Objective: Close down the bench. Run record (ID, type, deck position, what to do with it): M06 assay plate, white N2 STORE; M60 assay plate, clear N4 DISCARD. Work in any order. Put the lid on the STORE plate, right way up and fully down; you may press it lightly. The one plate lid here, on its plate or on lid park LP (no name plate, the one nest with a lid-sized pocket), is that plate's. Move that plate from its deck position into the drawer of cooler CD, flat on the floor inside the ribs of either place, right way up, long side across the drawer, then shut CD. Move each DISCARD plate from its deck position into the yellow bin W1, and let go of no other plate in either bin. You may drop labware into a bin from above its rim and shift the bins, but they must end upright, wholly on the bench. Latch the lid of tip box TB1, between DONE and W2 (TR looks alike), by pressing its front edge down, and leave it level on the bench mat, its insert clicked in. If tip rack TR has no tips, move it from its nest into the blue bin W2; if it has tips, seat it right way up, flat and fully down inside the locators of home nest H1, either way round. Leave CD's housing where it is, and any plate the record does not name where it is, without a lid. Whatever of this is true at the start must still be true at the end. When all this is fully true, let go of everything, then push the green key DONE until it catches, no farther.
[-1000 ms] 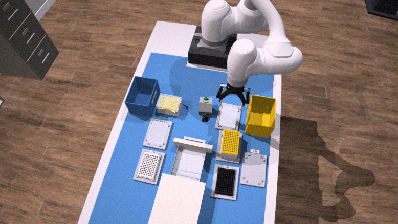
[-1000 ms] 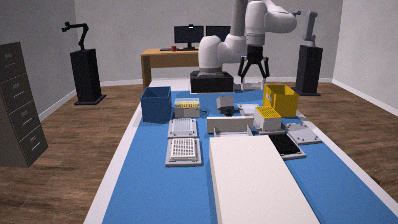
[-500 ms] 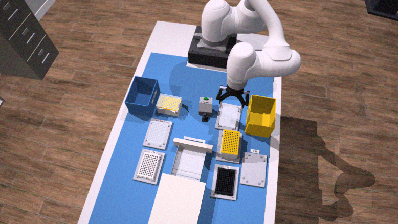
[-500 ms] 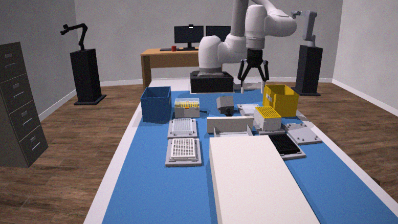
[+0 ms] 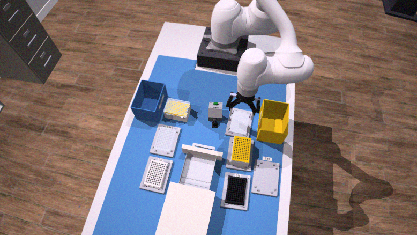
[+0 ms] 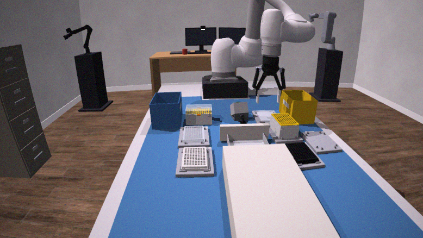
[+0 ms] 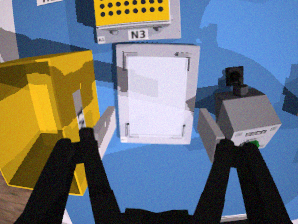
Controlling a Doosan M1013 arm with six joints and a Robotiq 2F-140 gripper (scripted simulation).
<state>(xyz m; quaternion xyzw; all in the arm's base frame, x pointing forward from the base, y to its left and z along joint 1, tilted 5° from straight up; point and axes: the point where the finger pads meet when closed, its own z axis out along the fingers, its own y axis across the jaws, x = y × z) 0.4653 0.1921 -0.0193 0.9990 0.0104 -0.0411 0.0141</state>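
Right now my hand is 9 cm above the clear plate lid. Round my hand: green key DONE: 14 cm to the right, 5 cm behind, 4 cm below; then lid park nest: 10 cm below; then tip rack TR: 16 cm ahead, 6 cm below, 3 cm to the left.
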